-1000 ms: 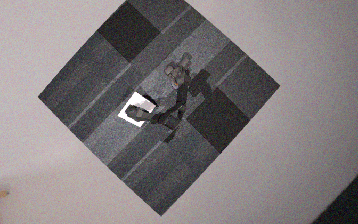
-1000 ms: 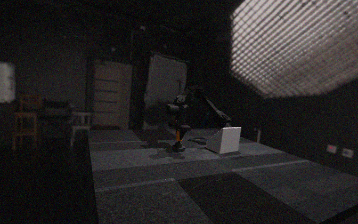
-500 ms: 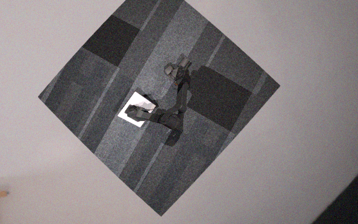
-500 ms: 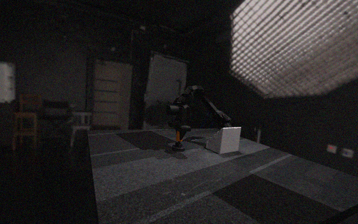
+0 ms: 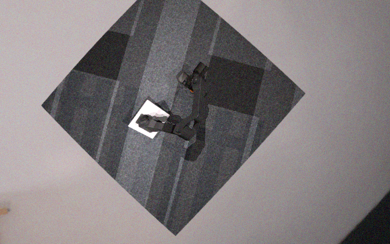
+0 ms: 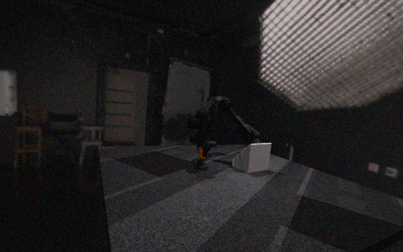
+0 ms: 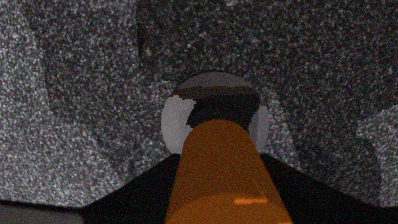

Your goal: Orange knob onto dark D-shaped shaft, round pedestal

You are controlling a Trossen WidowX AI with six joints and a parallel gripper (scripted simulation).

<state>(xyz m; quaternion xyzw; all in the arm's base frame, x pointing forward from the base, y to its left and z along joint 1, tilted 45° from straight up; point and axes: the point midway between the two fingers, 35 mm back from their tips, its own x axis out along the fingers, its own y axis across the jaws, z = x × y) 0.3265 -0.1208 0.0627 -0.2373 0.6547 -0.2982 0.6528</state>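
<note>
My gripper tip is now 20 mm below the orange knob. From my gripper tip the other things lie so: dark pedestal base 40 mm below.
</note>
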